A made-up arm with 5 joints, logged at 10 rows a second.
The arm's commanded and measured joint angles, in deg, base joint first. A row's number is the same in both.
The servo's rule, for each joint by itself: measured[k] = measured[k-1] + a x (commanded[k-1-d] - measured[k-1]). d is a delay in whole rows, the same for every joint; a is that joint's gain. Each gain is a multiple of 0.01, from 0.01 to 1. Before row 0 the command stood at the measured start. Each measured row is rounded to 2 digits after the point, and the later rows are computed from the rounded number. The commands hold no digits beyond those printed.
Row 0, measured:
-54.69, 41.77, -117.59, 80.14, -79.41
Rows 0 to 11, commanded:
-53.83, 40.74, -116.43, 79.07, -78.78
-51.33, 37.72, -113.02, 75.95, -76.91
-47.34, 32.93, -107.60, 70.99, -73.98
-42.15, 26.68, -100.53, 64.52, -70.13
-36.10, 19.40, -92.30, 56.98, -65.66
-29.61, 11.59, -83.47, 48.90, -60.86
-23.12, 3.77, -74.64, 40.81, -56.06
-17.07, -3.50, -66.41, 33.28, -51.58
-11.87, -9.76, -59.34, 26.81, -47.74
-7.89, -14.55, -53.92, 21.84, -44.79
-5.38, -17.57, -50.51, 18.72, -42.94
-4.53, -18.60, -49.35, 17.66, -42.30
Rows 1 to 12, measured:
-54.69, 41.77, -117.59, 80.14, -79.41
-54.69, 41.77, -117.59, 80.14, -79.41
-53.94, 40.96, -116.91, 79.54, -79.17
-51.67, 38.40, -114.61, 77.53, -78.31
-47.90, 34.08, -110.47, 73.87, -76.66
-42.90, 28.23, -104.61, 68.63, -74.18
-36.98, 21.25, -97.35, 62.11, -70.94
-30.57, 13.62, -89.16, 54.71, -67.11
-24.09, 5.84, -80.59, 46.93, -62.91
-17.98, -1.54, -72.22, 39.29, -58.60
-12.66, -8.03, -64.62, 32.30, -54.47
-8.51, -13.18, -58.31, 26.44, -50.79
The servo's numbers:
d 2
a 0.87 0.79 0.59 0.56 0.38

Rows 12 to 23, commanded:
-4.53, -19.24, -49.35, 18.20, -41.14
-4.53, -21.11, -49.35, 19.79, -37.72
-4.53, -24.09, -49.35, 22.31, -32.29
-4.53, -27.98, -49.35, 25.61, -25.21
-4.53, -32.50, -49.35, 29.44, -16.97
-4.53, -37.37, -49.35, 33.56, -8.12
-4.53, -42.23, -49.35, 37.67, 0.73
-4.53, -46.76, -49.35, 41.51, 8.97
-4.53, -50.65, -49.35, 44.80, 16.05
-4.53, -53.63, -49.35, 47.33, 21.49
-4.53, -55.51, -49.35, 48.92, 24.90
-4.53, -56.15, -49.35, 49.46, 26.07
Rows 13 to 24, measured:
-5.79, -16.65, -53.71, 22.12, -47.81
-4.69, -18.19, -51.14, 19.62, -45.72
-4.55, -19.02, -50.08, 18.82, -43.98
-4.53, -20.67, -49.65, 19.36, -41.60
-4.53, -23.37, -49.47, 21.01, -38.06
-4.53, -27.01, -49.40, 23.59, -33.18
-4.53, -31.35, -49.37, 26.87, -27.02
-4.53, -36.11, -49.36, 30.62, -19.84
-4.53, -40.94, -49.35, 34.57, -12.02
-4.53, -45.54, -49.35, 38.46, -4.04
-4.53, -49.58, -49.35, 42.01, 3.59
-4.53, -52.78, -49.35, 44.99, 10.39

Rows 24 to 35, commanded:
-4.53, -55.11, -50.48, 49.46, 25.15
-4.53, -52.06, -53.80, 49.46, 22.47
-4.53, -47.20, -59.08, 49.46, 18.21
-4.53, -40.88, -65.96, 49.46, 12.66
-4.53, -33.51, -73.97, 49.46, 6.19
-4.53, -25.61, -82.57, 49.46, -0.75
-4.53, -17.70, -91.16, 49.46, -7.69
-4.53, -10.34, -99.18, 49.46, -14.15
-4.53, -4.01, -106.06, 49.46, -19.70
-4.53, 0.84, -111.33, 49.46, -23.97
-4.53, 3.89, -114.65, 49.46, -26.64
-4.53, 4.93, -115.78, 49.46, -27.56
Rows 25 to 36, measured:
-4.53, -54.94, -49.35, 47.19, 15.90
-4.53, -55.90, -49.35, 48.46, 19.76
-4.53, -55.28, -50.02, 49.02, 21.81
-4.53, -52.74, -52.25, 49.27, 22.06
-4.53, -48.36, -56.28, 49.38, 20.60
-4.53, -42.45, -61.99, 49.42, 17.58
-4.53, -35.39, -69.06, 49.44, 13.25
-4.53, -27.66, -77.03, 49.45, 7.93
-4.53, -19.79, -85.37, 49.46, 1.99
-4.53, -12.32, -93.52, 49.46, -4.14
-4.53, -5.76, -100.92, 49.46, -10.05
-4.53, -0.55, -107.06, 49.46, -15.34

